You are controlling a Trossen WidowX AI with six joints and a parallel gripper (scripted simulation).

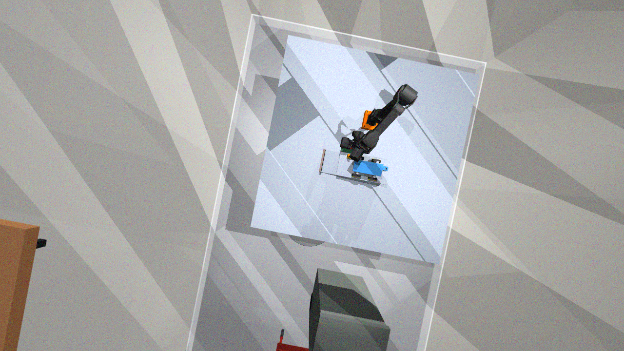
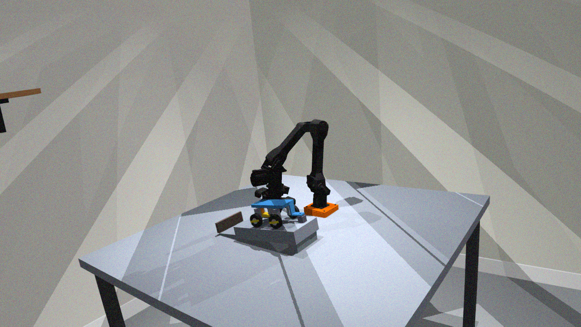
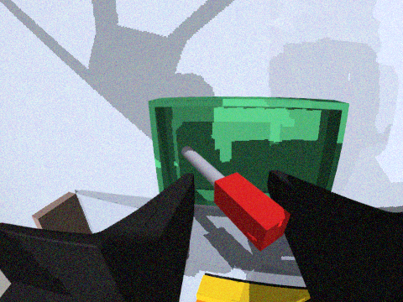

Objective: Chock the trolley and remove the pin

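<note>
Now: gripper tip 1 cm to the left of the red-headed stop pin. From my gripper tip the other things lie so: yellow chock (6 cm ahead, 2 cm to the left, 4 cm above); grey ramp (11 cm ahead, 11 cm to the left, 1 cm above); green tray (1 cm to the left, 5 cm below).
</note>
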